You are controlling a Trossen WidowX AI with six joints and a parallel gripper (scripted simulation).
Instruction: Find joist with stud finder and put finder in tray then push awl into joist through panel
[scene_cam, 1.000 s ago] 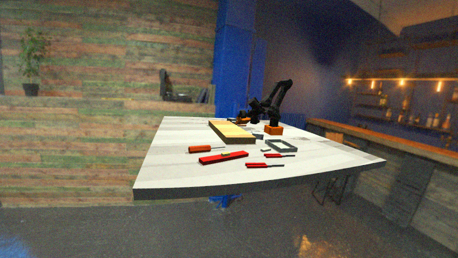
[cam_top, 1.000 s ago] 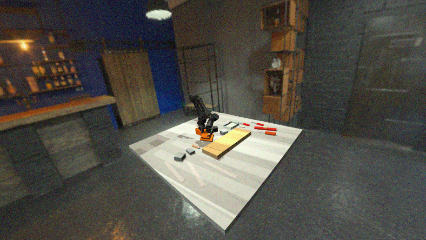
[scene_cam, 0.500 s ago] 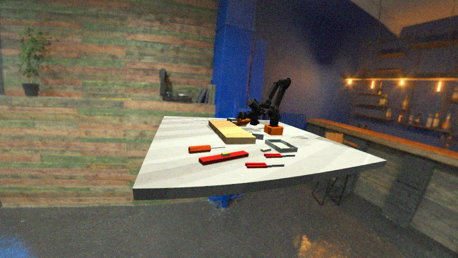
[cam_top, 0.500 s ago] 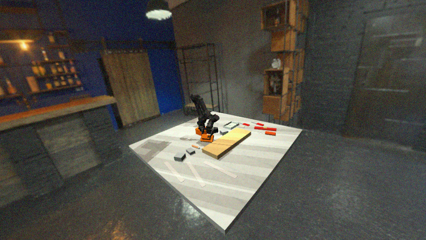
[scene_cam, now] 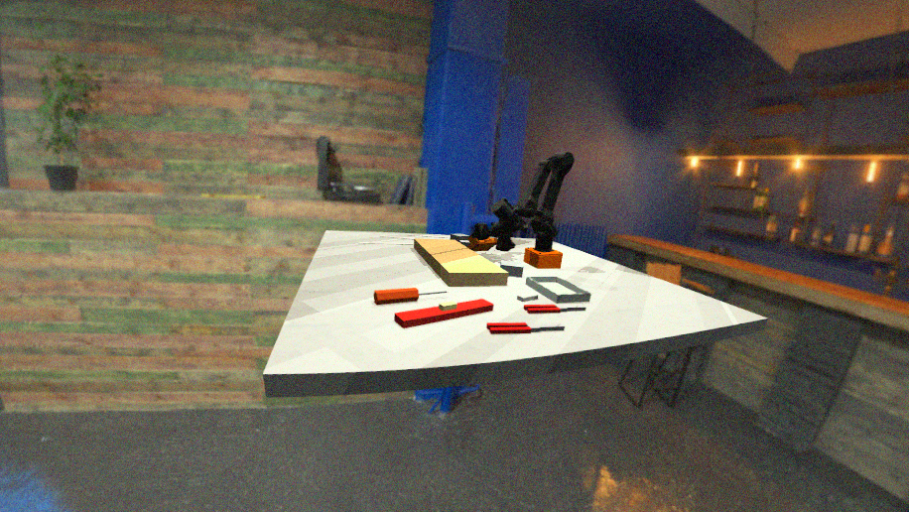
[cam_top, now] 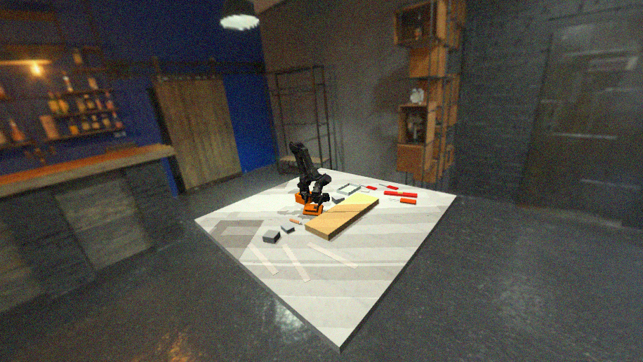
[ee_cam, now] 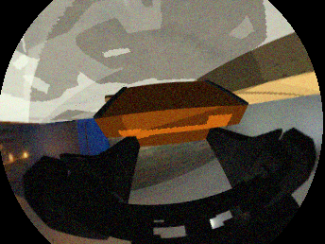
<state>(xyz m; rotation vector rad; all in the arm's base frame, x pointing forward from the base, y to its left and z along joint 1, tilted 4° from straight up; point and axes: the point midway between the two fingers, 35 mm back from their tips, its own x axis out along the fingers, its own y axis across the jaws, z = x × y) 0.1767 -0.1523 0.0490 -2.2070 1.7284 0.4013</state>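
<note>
Now: gripper tip 90 mm to the left of the awl, 70 mm above it and 40 mm past it. The rest, counted from my gripper tip: grey tray 470 mm to the left, 70 mm below, 30 mm ahead; then orange stud finder 10 mm below, 10 mm ahead; then red level 520 mm to the left, 420 mm ahead, 70 mm below.
</note>
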